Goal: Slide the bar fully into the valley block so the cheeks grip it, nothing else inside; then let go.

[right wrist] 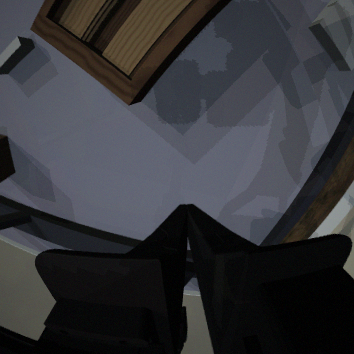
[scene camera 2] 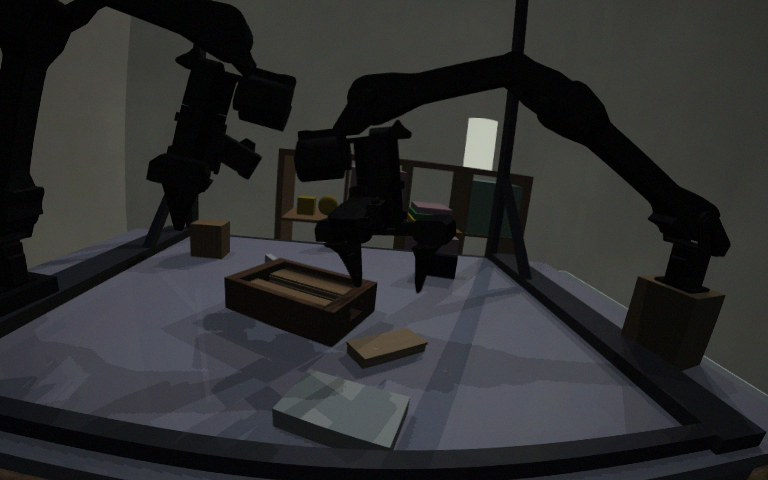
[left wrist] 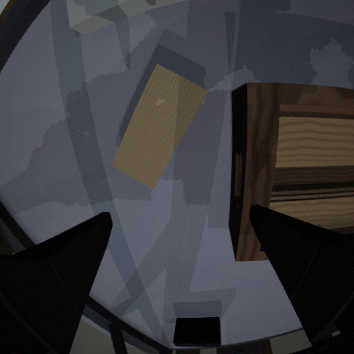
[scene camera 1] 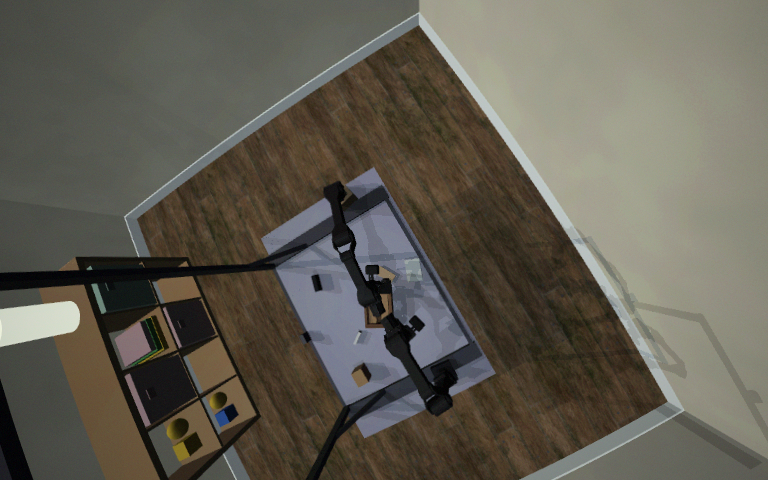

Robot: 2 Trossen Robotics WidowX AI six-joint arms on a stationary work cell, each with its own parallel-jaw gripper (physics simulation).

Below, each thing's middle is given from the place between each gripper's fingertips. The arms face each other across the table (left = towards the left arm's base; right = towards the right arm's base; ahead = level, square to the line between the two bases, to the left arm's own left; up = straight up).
Right now my right hand is 23 cm to the right of the pale grey block (scene camera 2: 338, 413), 16 cm short of it and 13 cm above it. Round my right hand: tan wooden bar (scene camera 2: 369, 351) 29 cm to the left, 13 cm below, 2 cm ahead; then black block (left wrist: 197, 327) 42 cm to the left, 32 cm behind, 11 cm below; then wooden cube (scene camera 2: 209, 238) 33 cm behind, 10 cm to the right, 10 cm below.
My left gripper is now 5 cm short of the tan wooden bar and 6 cm above it. From my left hand the other things lie so: black block: 29 cm behind, 14 cm to the left, 4 cm below; pale grey block: 19 cm ahead, 5 cm to the right, 6 cm below; wooden cube: 30 cm behind, 38 cm to the right, 3 cm below.
